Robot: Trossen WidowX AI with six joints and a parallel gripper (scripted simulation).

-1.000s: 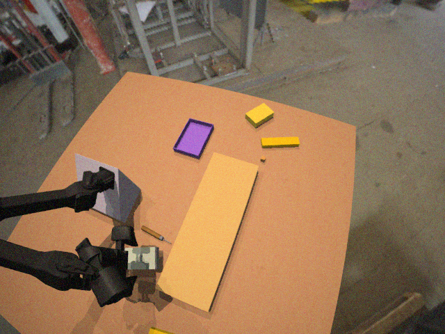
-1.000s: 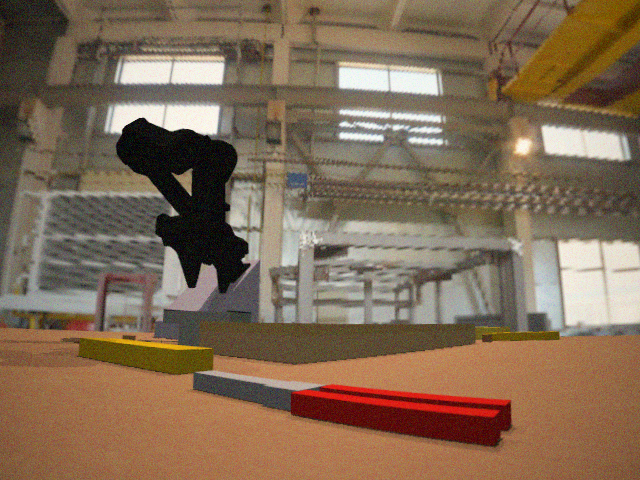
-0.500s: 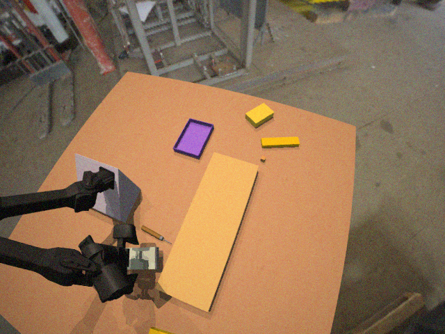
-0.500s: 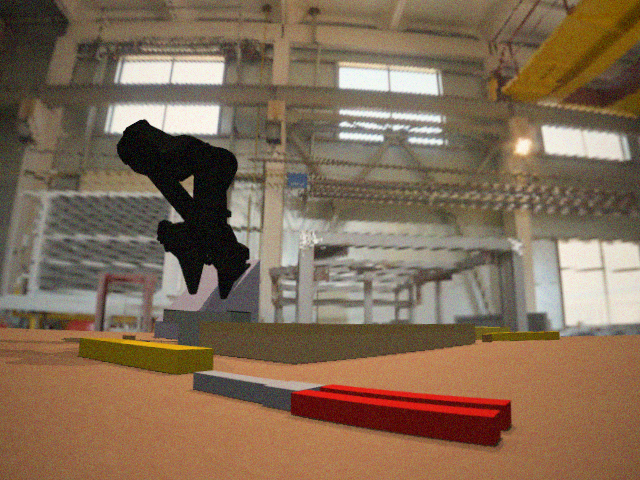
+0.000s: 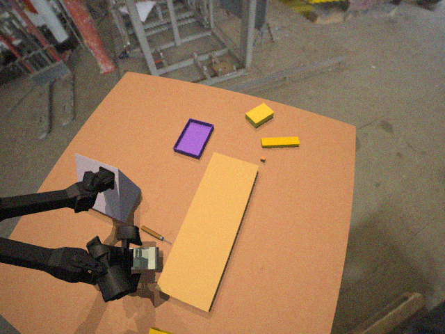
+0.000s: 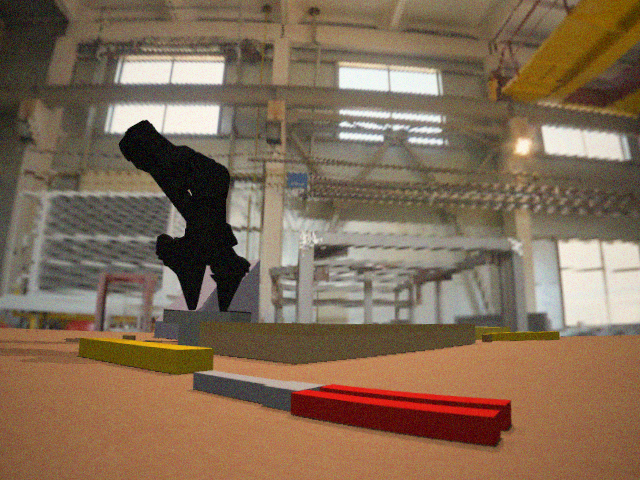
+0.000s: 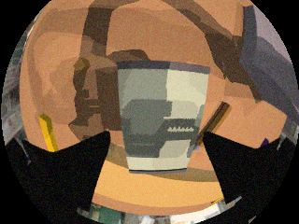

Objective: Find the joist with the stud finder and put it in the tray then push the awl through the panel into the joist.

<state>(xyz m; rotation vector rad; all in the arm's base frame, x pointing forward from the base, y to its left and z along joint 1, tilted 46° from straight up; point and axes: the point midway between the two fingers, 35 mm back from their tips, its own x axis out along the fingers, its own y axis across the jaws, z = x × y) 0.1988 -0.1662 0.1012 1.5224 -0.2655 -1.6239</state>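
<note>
The stud finder is 40 mm below my gripper tip, 10 mm to the left of it and 10 mm ahead of it. From my gripper tip the other things lie so: yellow block: 720 mm to the left, 180 mm ahead, 40 mm below; awl: 90 mm to the left, 50 mm below, 10 mm ahead; purple tray: 510 mm to the left, 40 mm below, 40 mm behind.
</note>
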